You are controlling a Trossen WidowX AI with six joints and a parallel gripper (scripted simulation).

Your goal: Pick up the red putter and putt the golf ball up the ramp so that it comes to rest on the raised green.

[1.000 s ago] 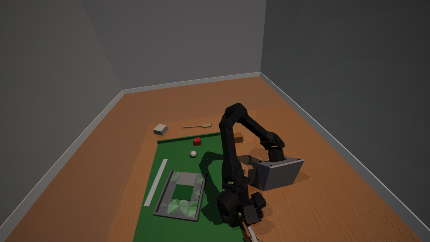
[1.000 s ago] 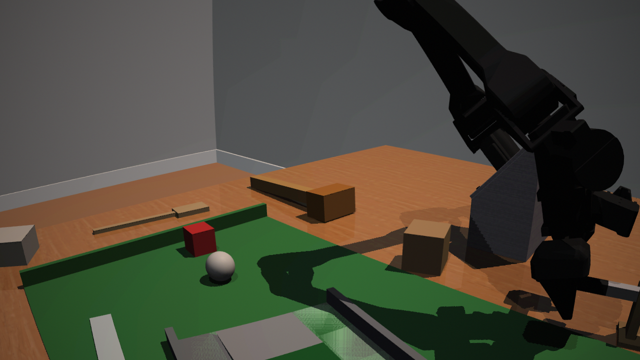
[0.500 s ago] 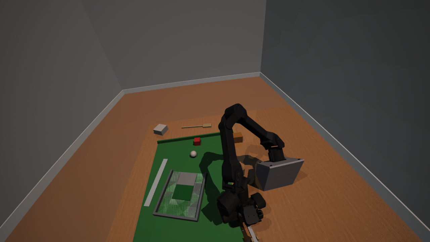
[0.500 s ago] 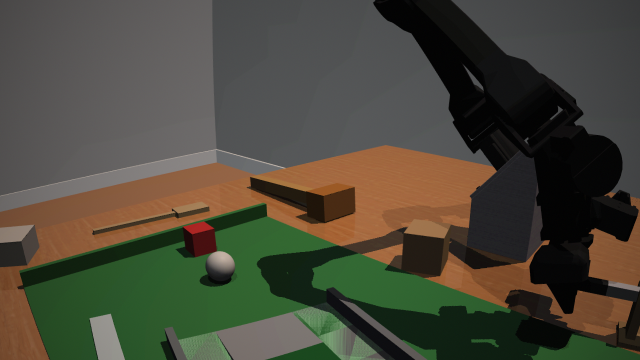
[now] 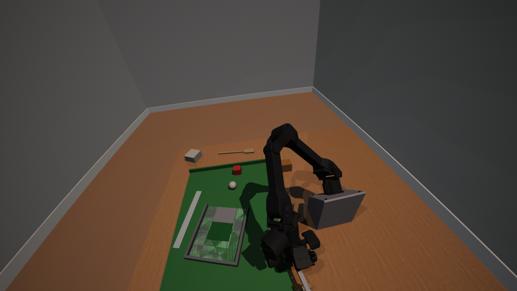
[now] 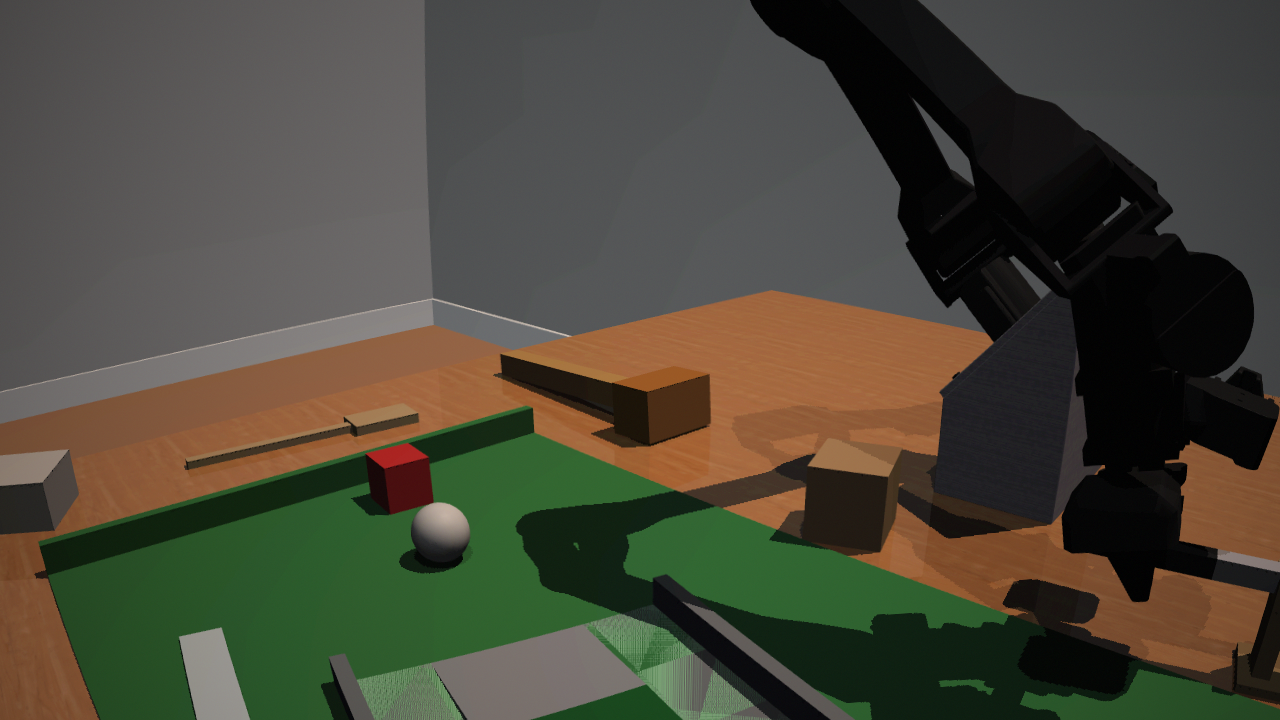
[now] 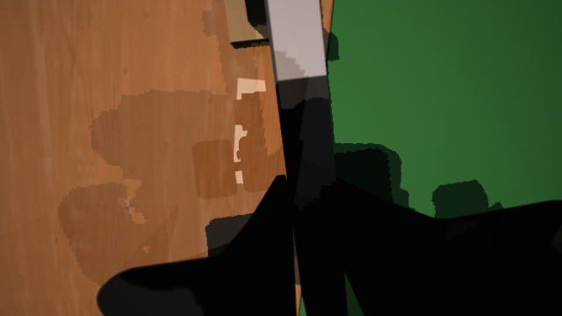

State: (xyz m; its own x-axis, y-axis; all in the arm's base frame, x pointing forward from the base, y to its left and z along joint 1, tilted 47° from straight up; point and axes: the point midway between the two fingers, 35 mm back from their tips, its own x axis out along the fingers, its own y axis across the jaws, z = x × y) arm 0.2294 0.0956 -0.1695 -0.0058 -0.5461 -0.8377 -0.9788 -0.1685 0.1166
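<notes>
My gripper tip is 3 cm past the red putter, 11 cm to the right of it and 2 cm below it. Round my gripper tip: white golf ball: 22 cm ahead, 42 cm to the right, 1 cm below; small red cube: 19 cm ahead, 53 cm to the right, 2 cm below; green mat: 26 cm ahead, 23 cm to the right, 4 cm below.
</notes>
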